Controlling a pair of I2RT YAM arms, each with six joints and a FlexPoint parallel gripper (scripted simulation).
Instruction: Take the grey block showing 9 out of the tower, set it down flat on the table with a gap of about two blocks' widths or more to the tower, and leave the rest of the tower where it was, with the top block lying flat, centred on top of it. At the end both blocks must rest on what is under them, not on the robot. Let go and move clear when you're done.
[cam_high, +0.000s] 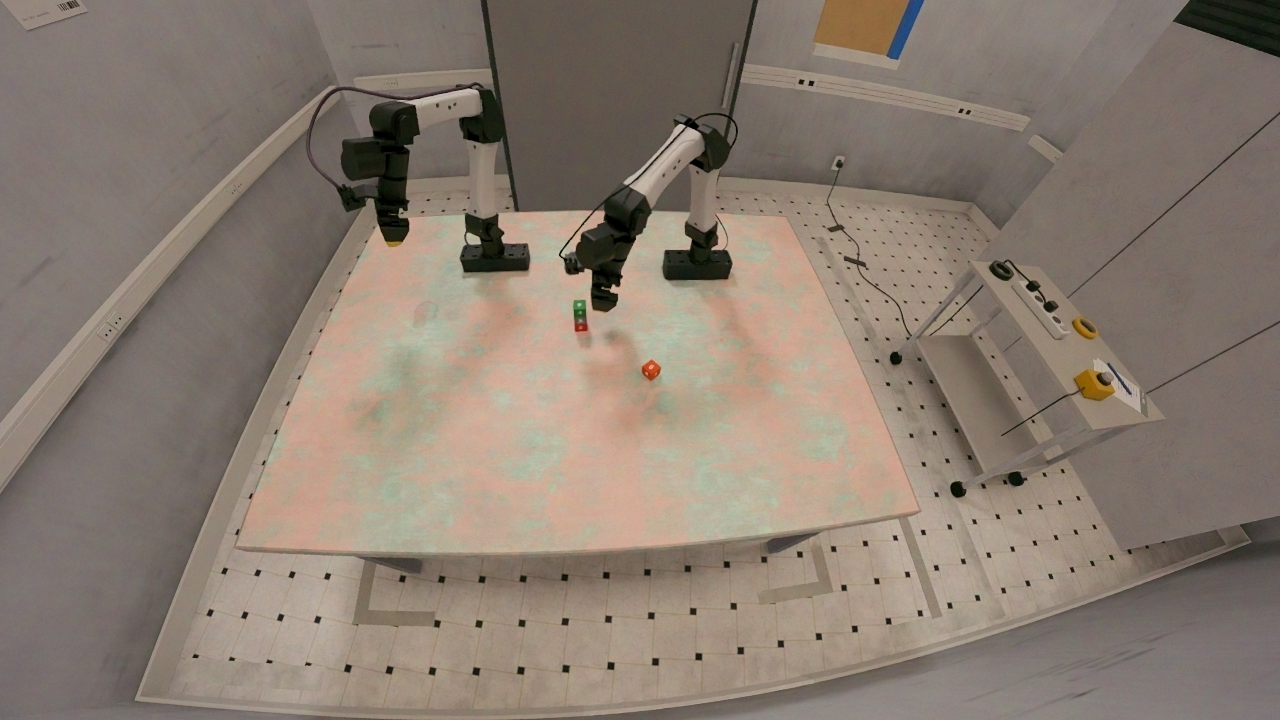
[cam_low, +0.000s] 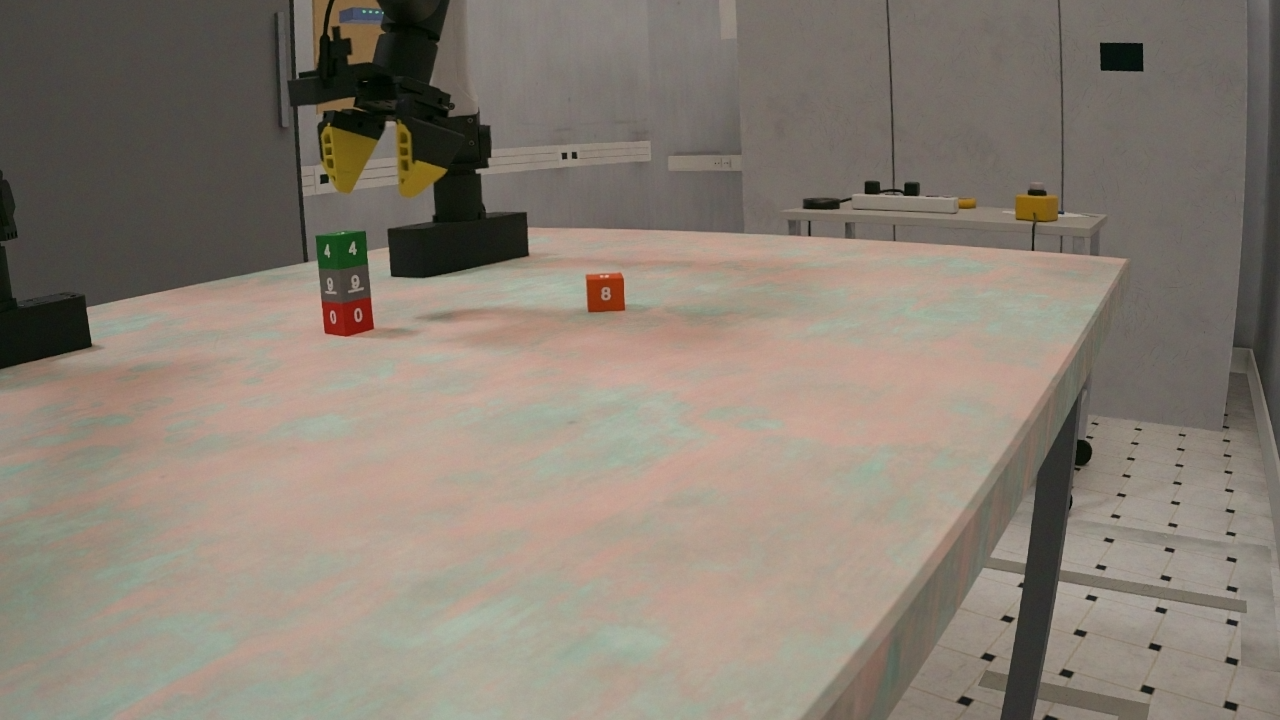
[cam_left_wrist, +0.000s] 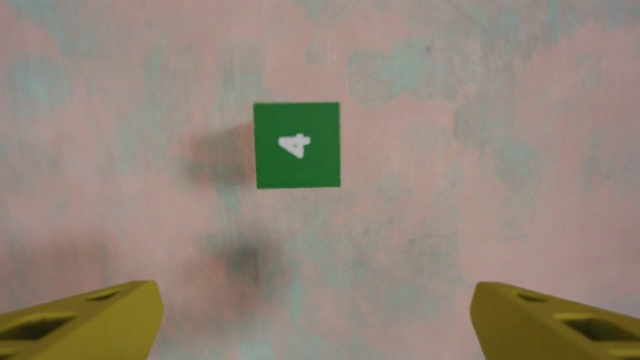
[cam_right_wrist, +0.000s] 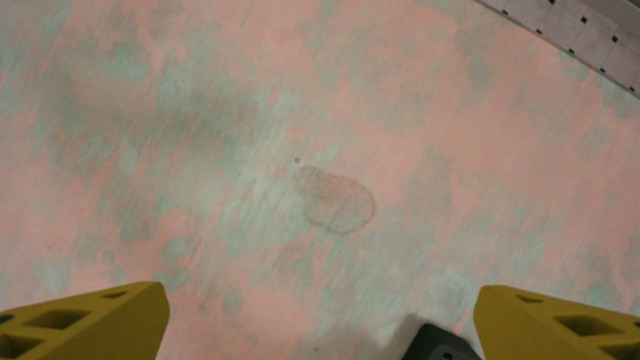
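Note:
The green block showing 4 lies 5 cm to the right of my left hand, 5 cm below it and 1 cm ahead of it. From my left hand the other things lie so: orange block showing 8 (15 cm ahead, 14 cm to the left, 11 cm below); then red block showing 0 (11 cm below, 5 cm to the right, 1 cm ahead).
Now: the red block showing 0 43 cm to the left of my right hand, 27 cm below it and 2 cm ahead of it. Also, from my right hand: orange block showing 8 (61 cm to the left, 27 cm below, 16 cm ahead); then green block showing 4 (43 cm to the left, 21 cm below, 2 cm ahead).

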